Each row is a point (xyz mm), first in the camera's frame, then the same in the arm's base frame.
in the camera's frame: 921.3 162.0 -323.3
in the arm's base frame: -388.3 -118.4 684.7
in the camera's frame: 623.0 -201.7 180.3
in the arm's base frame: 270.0 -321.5 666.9
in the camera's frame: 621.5 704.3 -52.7
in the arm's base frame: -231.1 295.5 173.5
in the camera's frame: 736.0 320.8 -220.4
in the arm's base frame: -261.5 62.3 538.3
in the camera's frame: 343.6 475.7 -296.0
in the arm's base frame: -103.8 460.5 554.6
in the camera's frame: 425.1 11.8 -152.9
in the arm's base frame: 112.9 77.6 775.5
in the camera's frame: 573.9 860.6 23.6
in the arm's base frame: -213.2 387.9 19.7
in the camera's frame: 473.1 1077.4 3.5
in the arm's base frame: -242.9 592.2 -102.5
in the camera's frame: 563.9 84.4 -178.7
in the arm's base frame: -25.8 31.5 713.5
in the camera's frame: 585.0 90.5 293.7
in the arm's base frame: 250.9 -172.9 389.0
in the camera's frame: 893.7 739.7 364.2
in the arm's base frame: -170.6 -47.4 -184.1
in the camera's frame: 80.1 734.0 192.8
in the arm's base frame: 276.3 596.3 94.0
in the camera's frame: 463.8 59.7 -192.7
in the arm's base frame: 43.1 94.0 760.2
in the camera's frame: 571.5 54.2 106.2
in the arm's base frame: 157.9 -107.6 543.1
